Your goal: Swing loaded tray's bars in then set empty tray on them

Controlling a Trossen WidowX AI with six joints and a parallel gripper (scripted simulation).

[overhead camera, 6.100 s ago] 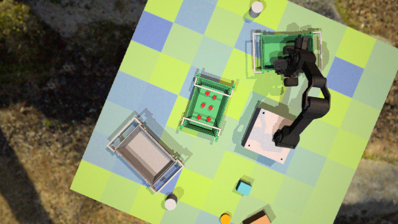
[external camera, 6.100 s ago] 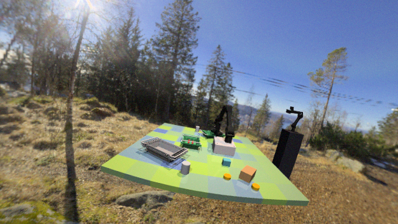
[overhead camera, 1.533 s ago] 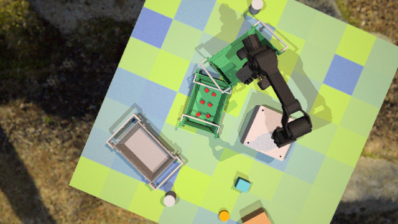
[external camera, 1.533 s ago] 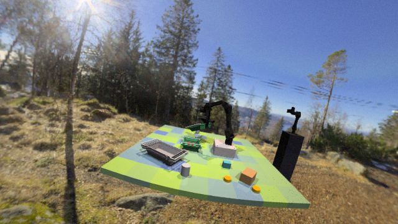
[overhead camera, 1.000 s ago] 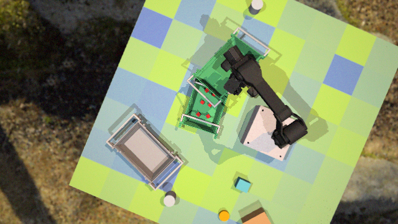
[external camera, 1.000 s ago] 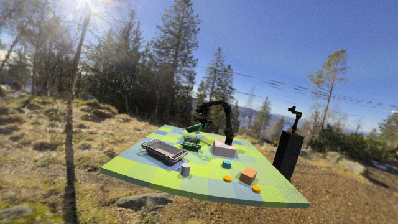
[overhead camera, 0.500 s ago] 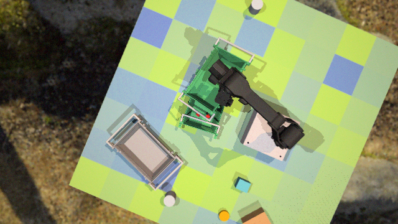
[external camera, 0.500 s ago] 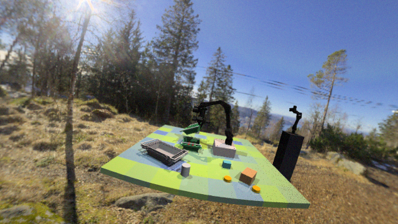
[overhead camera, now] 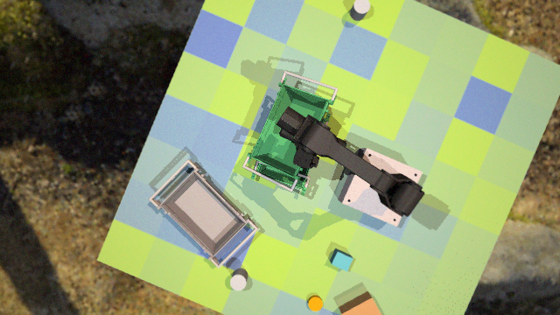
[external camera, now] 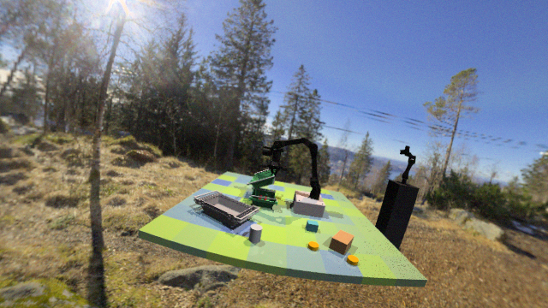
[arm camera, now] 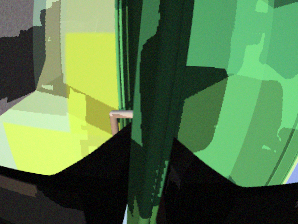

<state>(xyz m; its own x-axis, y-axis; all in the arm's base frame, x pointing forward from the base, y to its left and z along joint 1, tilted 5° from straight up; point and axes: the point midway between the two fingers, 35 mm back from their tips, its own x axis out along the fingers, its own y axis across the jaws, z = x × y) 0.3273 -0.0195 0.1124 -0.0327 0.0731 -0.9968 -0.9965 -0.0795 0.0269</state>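
Right now my gripper tip is 7 cm short of the green tray and 1 cm to the right of it. Round my gripper tip: brown cube: 45 cm behind, 44 cm to the left, 15 cm below; then teal cube: 31 cm behind, 31 cm to the left, 16 cm below.
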